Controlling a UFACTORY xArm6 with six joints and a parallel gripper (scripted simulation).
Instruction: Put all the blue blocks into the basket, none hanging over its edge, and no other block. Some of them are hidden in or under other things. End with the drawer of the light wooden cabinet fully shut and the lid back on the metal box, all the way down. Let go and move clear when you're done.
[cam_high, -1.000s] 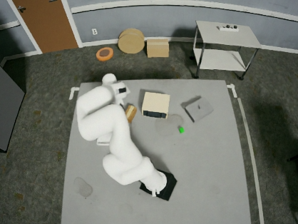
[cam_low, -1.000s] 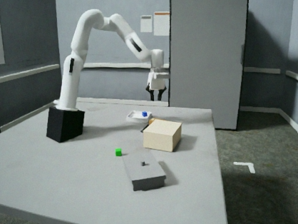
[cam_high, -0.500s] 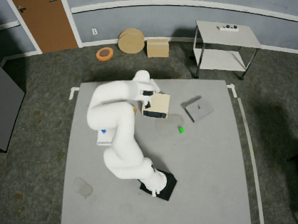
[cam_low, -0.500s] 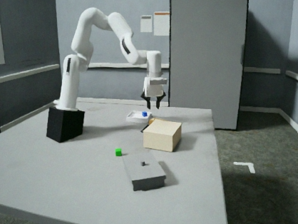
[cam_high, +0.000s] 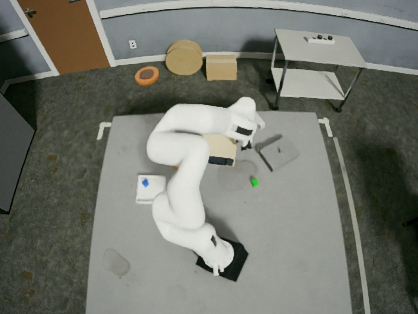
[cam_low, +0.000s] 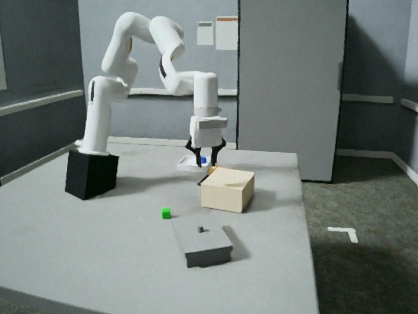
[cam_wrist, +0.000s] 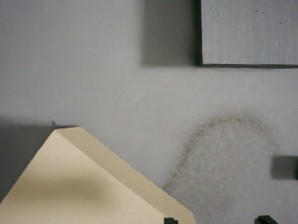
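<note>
My hand is 1 cm short of the lid, 22 cm to the left of it and 14 cm above it. Round my hand: light wooden cabinet: 6 cm ahead, 10 cm to the left, 15 cm below; then dark-rimmed drawer: 5 cm ahead, 10 cm to the left, 15 cm below; then green block: 13 cm behind, 6 cm to the right, 17 cm below.
</note>
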